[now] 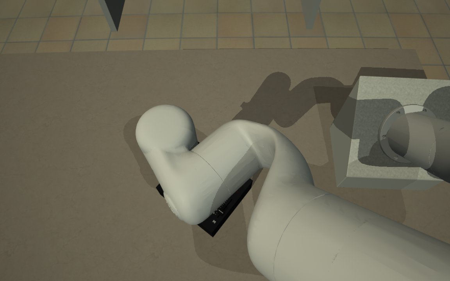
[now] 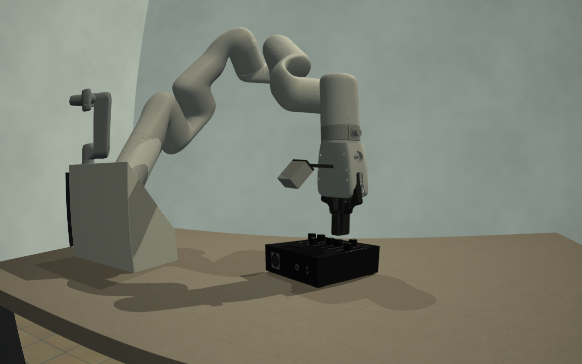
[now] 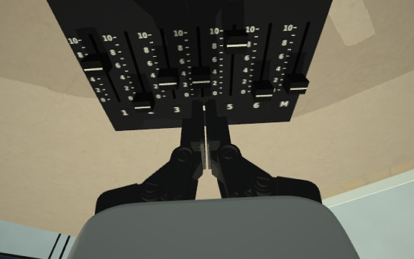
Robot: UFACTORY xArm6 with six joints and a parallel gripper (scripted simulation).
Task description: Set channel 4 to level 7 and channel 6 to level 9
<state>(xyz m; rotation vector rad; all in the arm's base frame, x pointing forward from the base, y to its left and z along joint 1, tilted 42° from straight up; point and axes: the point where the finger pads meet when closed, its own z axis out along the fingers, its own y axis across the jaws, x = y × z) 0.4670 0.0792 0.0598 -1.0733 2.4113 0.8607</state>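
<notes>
Right now the channel 4 cap is 3 cm below my hand, 2 cm to the right of it and 2 cm behind it. From my hand the other things lie so: channel 2 cap 4 cm to the right, 3 cm below, 3 cm ahead; channel 3 cap 3 cm to the right, 3 cm below; channel 6 cap 4 cm behind, 3 cm below, 2 cm to the left.
</notes>
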